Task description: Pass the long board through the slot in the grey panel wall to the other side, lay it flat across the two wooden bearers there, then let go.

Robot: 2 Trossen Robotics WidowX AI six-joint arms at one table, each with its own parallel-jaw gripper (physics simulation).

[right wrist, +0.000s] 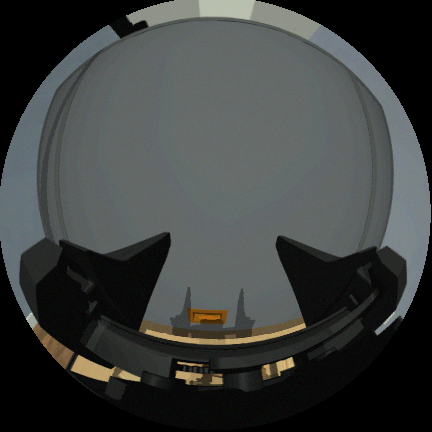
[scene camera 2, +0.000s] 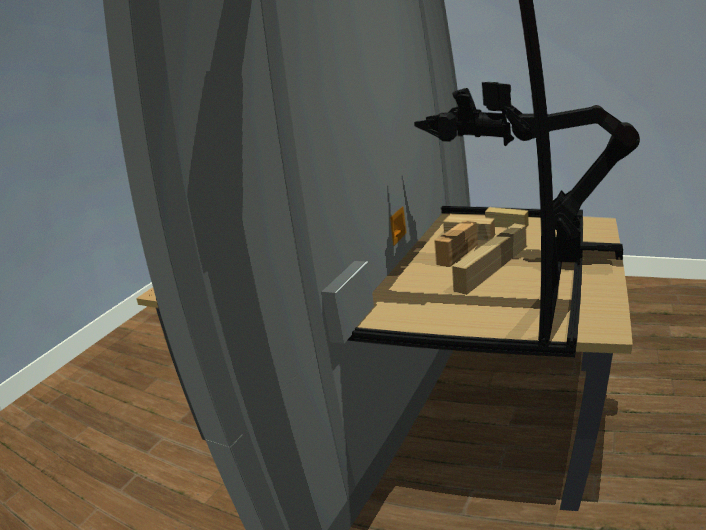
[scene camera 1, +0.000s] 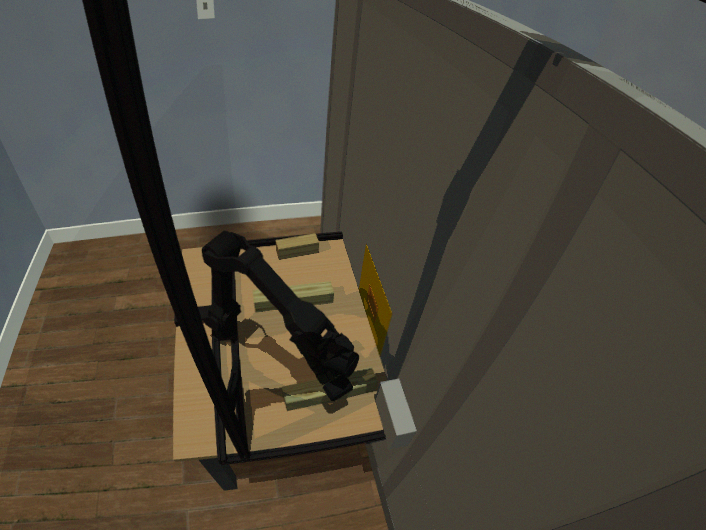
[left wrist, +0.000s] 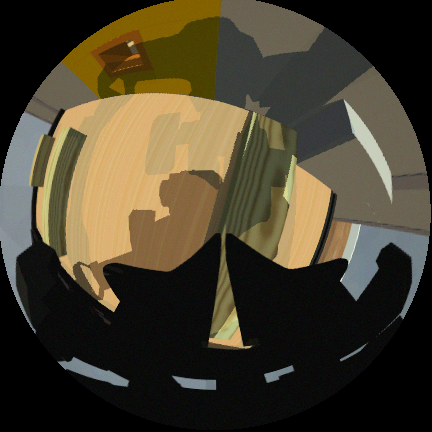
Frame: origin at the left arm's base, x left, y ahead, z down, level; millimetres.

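Seen in the pictures: left gripper, between the fingertips: [scene camera 1: 329, 377] [left wrist: 222, 238]; right gripper, between the fingertips: [right wrist: 225, 240] [scene camera 2: 420, 121]; left arm's base, origin of its link: [scene camera 1: 224, 331] [left wrist: 85, 306]; right arm's base, origin of its link: [scene camera 2: 568, 257].
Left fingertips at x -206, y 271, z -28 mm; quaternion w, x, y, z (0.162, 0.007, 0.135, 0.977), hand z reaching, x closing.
Pixels of each thing's top centre, then the offset from my left fingertips to it.
- long pale-green wooden board, centre of its top: [left wrist: 248, 250] [scene camera 1: 330, 385] dx -24, dy -3, dz +1 mm
- long bar, centre of its top: [scene camera 2: 493, 243] dx +169, dy +455, dz -12 mm
- browner block, centre of its top: [scene camera 2: 456, 230] [right wrist: 228, 369] dx +238, dy +348, dz -15 mm
- green bar, centre of its top: [left wrist: 45, 194] [scene camera 1: 293, 291] dx +304, dy -53, dz +1 mm
- short block, centre of its top: [scene camera 1: 297, 241] dx +523, dy -10, dz -2 mm
A long pale-green wooden board [scene camera 1: 305, 402] [left wrist: 250, 195] lies on the left arm's table, below my left gripper [scene camera 1: 336, 397] [left wrist: 222, 238]. The left fingertips are almost together; the board is wider than their gap and shows beneath and beyond them, with none of it seen clamped. The slot [scene camera 1: 371, 302] [scene camera 2: 398, 226] [left wrist: 122, 57] [right wrist: 207, 316] passes through the grey panel wall [scene camera 1: 490, 342] [scene camera 2: 364, 142] [right wrist: 215, 150]. In scene camera 2 a long bar [scene camera 2: 487, 263] and a browner block [scene camera 2: 453, 245] lie near it; which pieces are the bearers I cannot tell. My right gripper [scene camera 2: 416, 124] [right wrist: 225, 240] is open, empty, high above the table.
On the left arm's table lie another green bar [scene camera 1: 293, 296] [left wrist: 62, 195] and a short block [scene camera 1: 297, 246] [left wrist: 41, 160]. Another block [scene camera 2: 506, 216] lies at the back in scene camera 2. A pale block [scene camera 1: 397, 407] [scene camera 2: 347, 296] projects from the wall. Dark posts [scene camera 1: 148, 199] [scene camera 2: 541, 171] rise beside both arms.
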